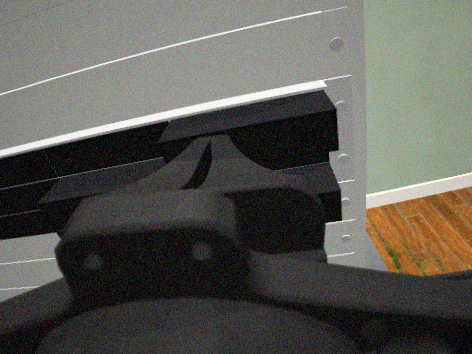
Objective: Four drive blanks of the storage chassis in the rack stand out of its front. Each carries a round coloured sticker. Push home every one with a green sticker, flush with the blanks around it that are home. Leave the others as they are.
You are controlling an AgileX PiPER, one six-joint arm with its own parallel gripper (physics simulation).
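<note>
The dark storage chassis (20,170) spans the rack below a white edge. At its upper right, a black blank (295,137) stands out of the front. Below it, another black blank (332,204) stands out at the right, partly hidden by my gripper. To the left, the top of a lower blank (107,177) also stands out. My gripper (215,157) is shut, with its fingertips over the left part of the upper right blank; whether they touch it I cannot tell. No coloured sticker shows on these faces, and my gripper hides part of the front.
Grey panels (165,85) of the rack lie above the chassis, and lighter grey panels (25,275) lie below it. The rack's right post (357,125) carries round screws. Beyond it are a green wall (420,100), a white skirting board (420,189) and a wooden floor (430,230).
</note>
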